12 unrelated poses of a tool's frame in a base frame.
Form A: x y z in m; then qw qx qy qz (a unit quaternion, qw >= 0).
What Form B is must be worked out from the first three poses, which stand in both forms.
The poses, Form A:
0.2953 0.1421 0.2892 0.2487 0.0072 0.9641 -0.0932
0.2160 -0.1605 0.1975 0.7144 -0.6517 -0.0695 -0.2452
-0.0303 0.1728 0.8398 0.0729 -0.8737 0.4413 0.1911
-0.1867 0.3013 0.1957 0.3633 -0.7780 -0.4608 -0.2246
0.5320 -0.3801 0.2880 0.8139 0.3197 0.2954 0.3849
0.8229 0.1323 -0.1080 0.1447 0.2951 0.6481 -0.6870
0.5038 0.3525 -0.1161 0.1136 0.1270 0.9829 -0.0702
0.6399 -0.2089 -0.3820 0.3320 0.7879 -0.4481 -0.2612
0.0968 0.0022 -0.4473 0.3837 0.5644 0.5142 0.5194
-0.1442 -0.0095 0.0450 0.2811 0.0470 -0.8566 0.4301
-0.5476 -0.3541 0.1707 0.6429 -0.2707 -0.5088 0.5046
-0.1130 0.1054 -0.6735 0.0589 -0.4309 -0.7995 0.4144
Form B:
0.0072 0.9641 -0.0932 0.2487 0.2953 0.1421 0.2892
-0.6517 -0.0695 -0.2452 0.7144 0.2160 -0.1605 0.1975
-0.8737 0.4413 0.1911 0.0729 -0.0303 0.1728 0.8398
-0.7780 -0.4608 -0.2246 0.3633 -0.1867 0.3013 0.1957
0.3197 0.2954 0.3849 0.8139 0.5320 -0.3801 0.2880
0.2951 0.6481 -0.6870 0.1447 0.8229 0.1323 -0.1080
0.1270 0.9829 -0.0702 0.1136 0.5038 0.3525 -0.1161
0.7879 -0.4481 -0.2612 0.3320 0.6399 -0.2089 -0.3820
0.5644 0.5142 0.5194 0.3837 0.0968 0.0022 -0.4473
0.0470 -0.8566 0.4301 0.2811 -0.1442 -0.0095 0.0450
-0.2707 -0.5088 0.5046 0.6429 -0.5476 -0.3541 0.1707
-0.4309 -0.7995 0.4144 0.0589 -0.1130 0.1054 -0.6735

